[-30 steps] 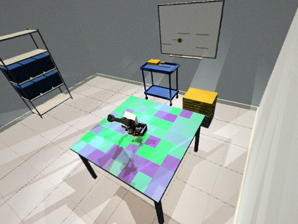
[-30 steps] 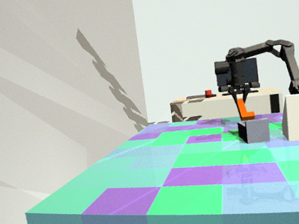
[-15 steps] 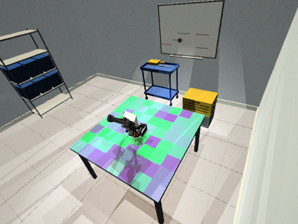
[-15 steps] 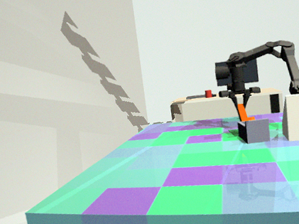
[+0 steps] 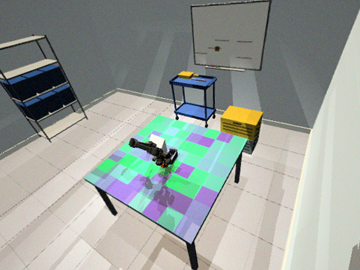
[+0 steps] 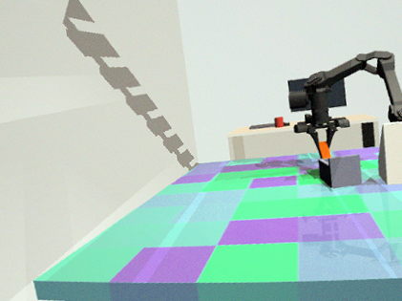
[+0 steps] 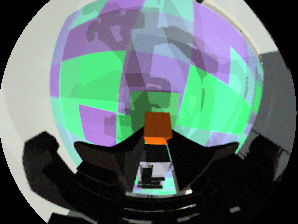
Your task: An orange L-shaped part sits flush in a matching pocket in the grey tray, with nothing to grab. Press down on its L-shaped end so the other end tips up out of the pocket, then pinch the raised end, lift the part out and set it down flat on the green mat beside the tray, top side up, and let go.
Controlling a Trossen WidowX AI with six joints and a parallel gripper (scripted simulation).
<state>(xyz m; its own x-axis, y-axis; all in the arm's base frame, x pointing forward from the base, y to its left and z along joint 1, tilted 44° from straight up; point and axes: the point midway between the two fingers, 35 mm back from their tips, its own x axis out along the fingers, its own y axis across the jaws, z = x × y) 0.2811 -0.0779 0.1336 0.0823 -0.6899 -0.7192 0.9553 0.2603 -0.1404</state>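
The orange L-shaped part is 2 cm behind my gripper tip, 3 cm to the left of it and 3 cm below it. From my gripper tip the other things lie so: green mat: 1 cm behind, 2 cm to the left, 9 cm below.
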